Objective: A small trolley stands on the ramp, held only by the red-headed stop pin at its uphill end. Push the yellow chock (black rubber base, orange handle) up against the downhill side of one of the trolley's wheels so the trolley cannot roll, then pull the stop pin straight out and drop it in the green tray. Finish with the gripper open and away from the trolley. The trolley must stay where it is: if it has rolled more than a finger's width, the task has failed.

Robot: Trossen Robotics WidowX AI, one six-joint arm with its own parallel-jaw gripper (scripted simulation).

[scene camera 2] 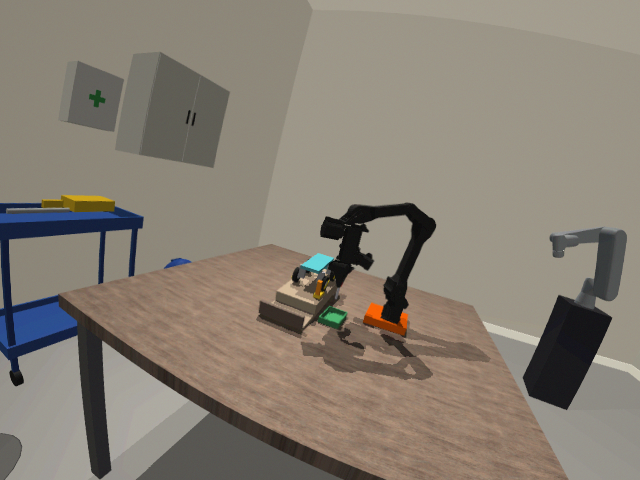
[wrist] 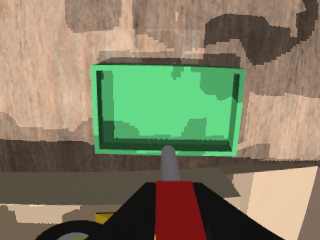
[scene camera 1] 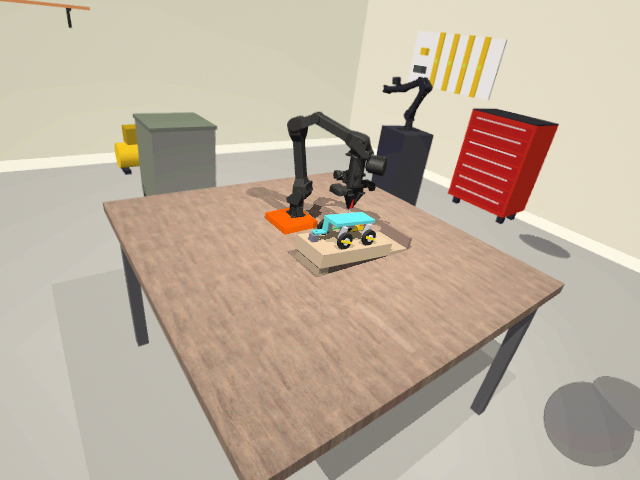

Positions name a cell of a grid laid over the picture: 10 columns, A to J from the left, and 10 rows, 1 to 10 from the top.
my gripper: scene camera 2 F6; wrist F9; scene camera 1 F5
